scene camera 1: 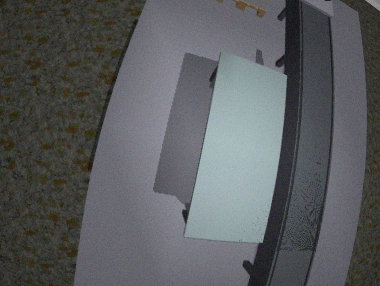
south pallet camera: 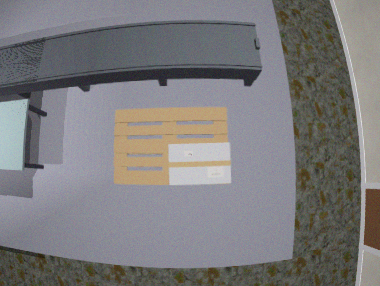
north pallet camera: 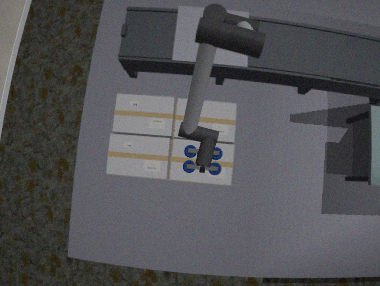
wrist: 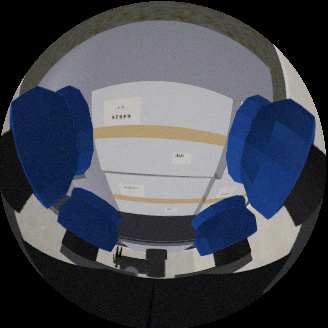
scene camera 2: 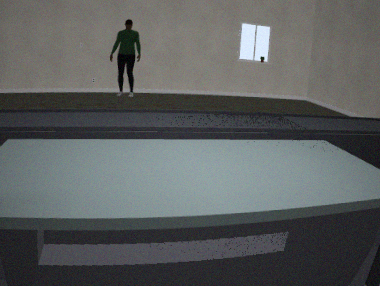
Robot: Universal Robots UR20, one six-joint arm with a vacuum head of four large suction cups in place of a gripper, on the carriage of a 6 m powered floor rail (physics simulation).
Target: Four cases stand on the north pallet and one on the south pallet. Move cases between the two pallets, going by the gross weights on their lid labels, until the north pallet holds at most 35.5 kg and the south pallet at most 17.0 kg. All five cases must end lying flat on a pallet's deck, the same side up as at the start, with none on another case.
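Pixels of known places: hand, tool point: (wrist: 157, 192); arm's base, link origin: (wrist: 156, 249).
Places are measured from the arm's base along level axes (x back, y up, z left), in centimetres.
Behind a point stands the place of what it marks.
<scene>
Four white cases with tan tape lie flat in a two-by-two block in the north pallet view: back left (north pallet camera: 130, 121) {z -70.2, x -87.7, y -17.6 cm}, back right (north pallet camera: 215, 110) {z 9.6, x -69.8, y -18.5 cm}, front left (north pallet camera: 135, 166) {z -59.8, x -129.8, y -14.3 cm} and front right (north pallet camera: 226, 175) {z 24.5, x -130.3, y -17.0 cm} (wrist: 155, 145) {z 1.9, x -114.4, y -16.9 cm}. Their block hides nearly all of the north pallet. My vacuum head (north pallet camera: 202, 160) {z 0.0, x -119.8, y 11.1 cm} (wrist: 160, 175) {z 0.0, x -119.8, y 11.1 cm}, with four blue cups, is over the front-right case, apart from it, and holds nothing. That case's big label is upside down in the wrist view; its weight is too blurred to read. The fifth case (south pallet camera: 182, 175) {z 521.8, x -130.6, y -17.5 cm} lies flat on the front-right part of the south pallet (south pallet camera: 142, 145) {z 480.1, x -99.5, y -42.5 cm}.
The dark floor rail (north pallet camera: 310, 50) (south pallet camera: 150, 47) (scene camera 1: 315, 100) runs behind both pallets, with the arm's carriage (north pallet camera: 185, 45) {z -24.1, x -13.9, y 0.0 cm} near its north end. A pale green table (scene camera 1: 240, 150) {z 262.0, x -94.4, y -4.0 cm} (scene camera 2: 185, 175) {z 249.7, x -98.8, y -4.0 cm} (south pallet camera: 12, 135) {z 328.7, x -91.3, y -4.0 cm} stands between the pallets. A person in green (scene camera 2: 128, 42) stands by the far wall.
</scene>
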